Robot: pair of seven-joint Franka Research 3 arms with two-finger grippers.
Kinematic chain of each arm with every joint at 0, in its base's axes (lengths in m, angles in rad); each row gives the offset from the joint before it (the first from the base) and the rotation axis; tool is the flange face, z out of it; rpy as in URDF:
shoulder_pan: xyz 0 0 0.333 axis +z
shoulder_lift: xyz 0 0 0 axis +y
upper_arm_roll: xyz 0 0 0.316 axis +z
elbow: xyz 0.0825 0 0 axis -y
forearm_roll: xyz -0.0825 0 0.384 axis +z
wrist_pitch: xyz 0 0 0 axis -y
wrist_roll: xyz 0.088 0 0 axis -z
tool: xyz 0 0 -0.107 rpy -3.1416 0 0
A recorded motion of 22 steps. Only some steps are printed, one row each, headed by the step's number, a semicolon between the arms.
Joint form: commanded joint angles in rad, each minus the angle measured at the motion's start. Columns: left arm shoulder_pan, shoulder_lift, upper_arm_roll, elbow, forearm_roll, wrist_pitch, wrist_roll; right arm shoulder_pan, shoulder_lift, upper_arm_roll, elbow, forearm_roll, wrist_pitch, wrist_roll.
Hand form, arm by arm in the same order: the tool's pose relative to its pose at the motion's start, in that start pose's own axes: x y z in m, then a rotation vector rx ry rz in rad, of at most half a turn. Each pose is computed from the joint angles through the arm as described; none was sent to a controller.
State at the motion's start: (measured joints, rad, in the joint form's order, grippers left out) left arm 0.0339 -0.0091 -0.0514 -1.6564 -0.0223 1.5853 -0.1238; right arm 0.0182 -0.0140 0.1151 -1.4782 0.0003 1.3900 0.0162
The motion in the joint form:
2: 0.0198 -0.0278 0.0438 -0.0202 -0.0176 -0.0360 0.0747; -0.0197 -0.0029 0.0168 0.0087 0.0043 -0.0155 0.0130
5: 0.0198 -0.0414 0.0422 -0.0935 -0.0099 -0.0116 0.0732; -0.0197 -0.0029 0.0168 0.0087 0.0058 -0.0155 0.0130
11: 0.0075 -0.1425 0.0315 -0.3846 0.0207 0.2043 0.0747; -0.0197 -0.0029 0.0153 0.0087 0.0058 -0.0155 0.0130
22: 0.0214 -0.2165 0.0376 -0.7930 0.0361 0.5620 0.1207; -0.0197 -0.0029 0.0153 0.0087 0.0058 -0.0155 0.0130
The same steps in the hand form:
2: -0.0093 -0.0336 -0.0027 -0.0203 -0.0283 0.0116; -0.0031 0.0009 -0.0040 0.0037 -0.0040 0.0151
5: -0.0135 -0.0343 0.0227 -0.0102 -0.0631 0.0099; -0.0031 0.0007 -0.0040 0.0052 -0.0041 0.0148
11: -0.0402 -0.0287 0.0922 0.0233 -0.0355 0.0349; -0.0031 0.0015 -0.0040 0.0053 -0.0041 0.0163
22: -0.0881 -0.0453 0.2177 0.0332 -0.0123 0.0691; -0.0031 0.0015 -0.0040 0.0053 -0.0041 0.0163

